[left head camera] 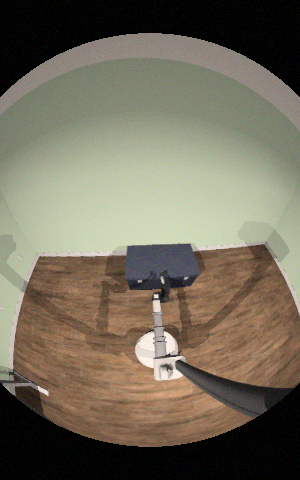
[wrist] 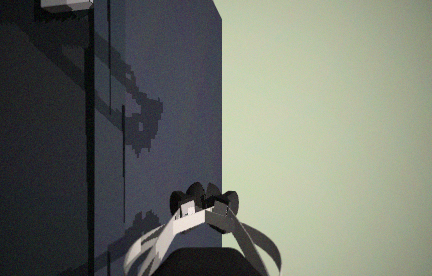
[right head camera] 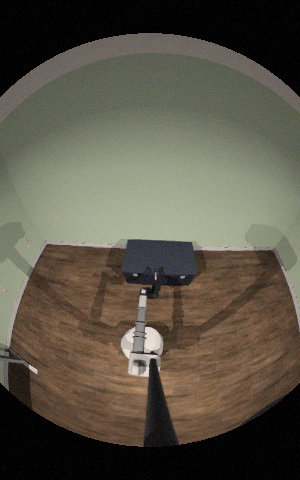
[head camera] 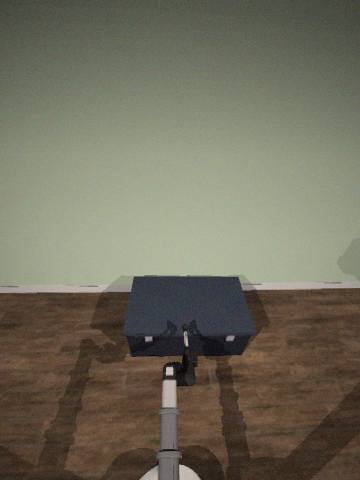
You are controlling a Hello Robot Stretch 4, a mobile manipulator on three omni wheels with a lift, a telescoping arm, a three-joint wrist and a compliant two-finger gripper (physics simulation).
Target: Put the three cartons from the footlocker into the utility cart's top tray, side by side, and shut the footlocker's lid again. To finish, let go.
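Frame: origin at the robot's base, x ahead, y left, z up, level; centimetres.
Seen in the pictures: gripper, fingertip midpoint: (left head camera: 160, 272) (wrist: 202, 198) (right head camera: 155, 268) (head camera: 184, 325).
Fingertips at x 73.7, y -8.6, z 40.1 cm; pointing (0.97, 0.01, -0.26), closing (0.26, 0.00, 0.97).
Note:
A point is followed by its place in that frame.
The dark blue footlocker (head camera: 187, 300) {x 97.0, y -11.9, z 32.4 cm} (left head camera: 160, 257) {x 98.5, y -11.8, z 32.4 cm} (right head camera: 159, 252) {x 100.1, y -12.6, z 32.5 cm} (wrist: 170, 55) {x 84.4, y 8.6, z 32.4 cm} stands on the floor against the wall, with its lid down flat and two pale latches on its front. My gripper (head camera: 185, 327) {x 73.7, y -8.6, z 40.1 cm} (left head camera: 162, 274) {x 73.7, y -8.6, z 40.1 cm} (right head camera: 155, 271) {x 73.7, y -8.6, z 40.1 cm} (wrist: 202, 198) {x 73.7, y -8.6, z 40.1 cm} is shut and empty, its fingertips close together. It is over the front part of the lid, near the middle; whether it touches the lid I cannot tell. The cartons do not show in these views. The utility cart is not plainly seen.
A grey frame with a white end (left head camera: 44, 391) (right head camera: 33, 370) {x -92.1, y 139.5, z 0.0 cm} shows at the lower left edge of both side head views; I cannot tell if it belongs to the cart. The green wall (head camera: 180, 200) {x 134.1, y -6.0, z 90.6 cm} rises right behind the footlocker. My arm (head camera: 169, 430) {x 24.5, y -0.2, z 59.2 cm} reaches forward over the wooden floor.

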